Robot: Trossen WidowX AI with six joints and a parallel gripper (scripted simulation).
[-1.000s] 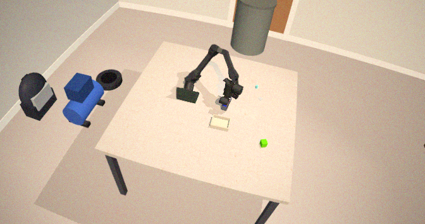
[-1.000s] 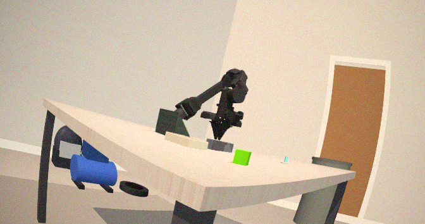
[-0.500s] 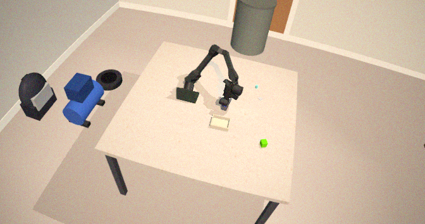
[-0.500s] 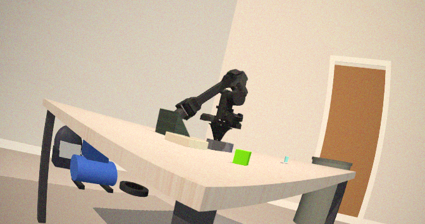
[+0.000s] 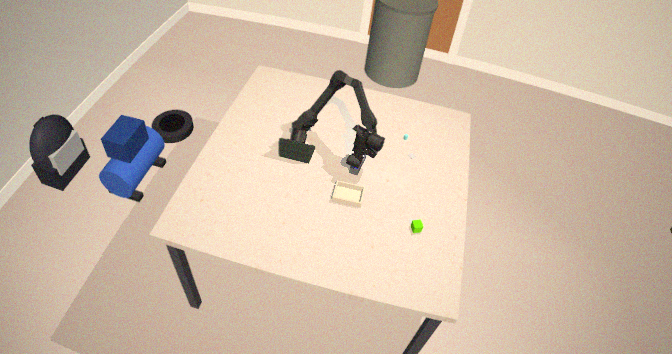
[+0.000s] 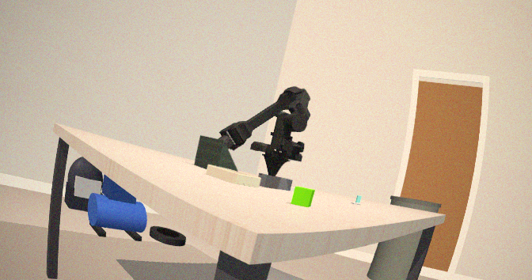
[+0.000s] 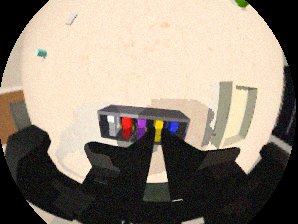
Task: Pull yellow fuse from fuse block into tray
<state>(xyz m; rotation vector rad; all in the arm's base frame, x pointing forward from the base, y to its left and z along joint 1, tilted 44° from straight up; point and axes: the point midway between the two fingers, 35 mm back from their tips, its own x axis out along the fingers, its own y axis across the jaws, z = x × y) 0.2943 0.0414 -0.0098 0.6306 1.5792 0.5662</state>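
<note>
My gripper tip is now 2 cm short of the tray, 17 cm to the left of it and 3 cm above it. The rest, counted from my gripper tip: small cyan piece (18 cm ahead, 31 cm to the left, 2 cm below); yellow fuse (1 cm below); green cube (35 cm ahead, 24 cm to the right, 1 cm below).
</note>
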